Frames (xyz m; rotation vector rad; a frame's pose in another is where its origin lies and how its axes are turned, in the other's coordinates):
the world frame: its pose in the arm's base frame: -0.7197 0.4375 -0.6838 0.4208 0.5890 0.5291
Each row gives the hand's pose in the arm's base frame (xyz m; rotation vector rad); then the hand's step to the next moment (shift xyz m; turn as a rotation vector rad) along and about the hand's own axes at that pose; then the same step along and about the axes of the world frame.
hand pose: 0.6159 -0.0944 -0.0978 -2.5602 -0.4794 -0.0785
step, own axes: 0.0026 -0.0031 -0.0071 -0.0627 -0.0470 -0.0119
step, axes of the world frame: -0.0023 0.0033 0.0071 -0.0561 0.0469 -0.0305
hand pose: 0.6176 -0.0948 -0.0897 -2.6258 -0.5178 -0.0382
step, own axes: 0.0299 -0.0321 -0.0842 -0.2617 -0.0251 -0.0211
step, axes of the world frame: -0.0232 0.0397 0.0830 -0.2243 0.0229 -0.1369
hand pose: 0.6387 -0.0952 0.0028 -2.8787 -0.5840 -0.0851
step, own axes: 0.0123 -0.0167 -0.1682 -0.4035 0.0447 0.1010
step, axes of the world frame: -0.0765 0.0736 0.1321 -0.2887 -0.0887 -0.2895
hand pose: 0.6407 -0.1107 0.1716 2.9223 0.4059 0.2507
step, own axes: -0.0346 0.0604 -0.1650 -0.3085 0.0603 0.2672
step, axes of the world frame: -0.1270 0.0699 0.1052 -0.1484 -0.2168 -0.3181
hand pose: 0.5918 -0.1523 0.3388 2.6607 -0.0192 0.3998
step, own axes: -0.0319 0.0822 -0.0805 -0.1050 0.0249 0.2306
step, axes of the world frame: -0.1044 0.0372 0.0444 -0.0124 -0.1980 -0.1595
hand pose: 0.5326 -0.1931 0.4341 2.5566 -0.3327 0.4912
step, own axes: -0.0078 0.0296 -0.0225 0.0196 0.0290 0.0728
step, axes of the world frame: -0.0345 0.0128 0.0096 -0.0019 -0.0807 0.0034
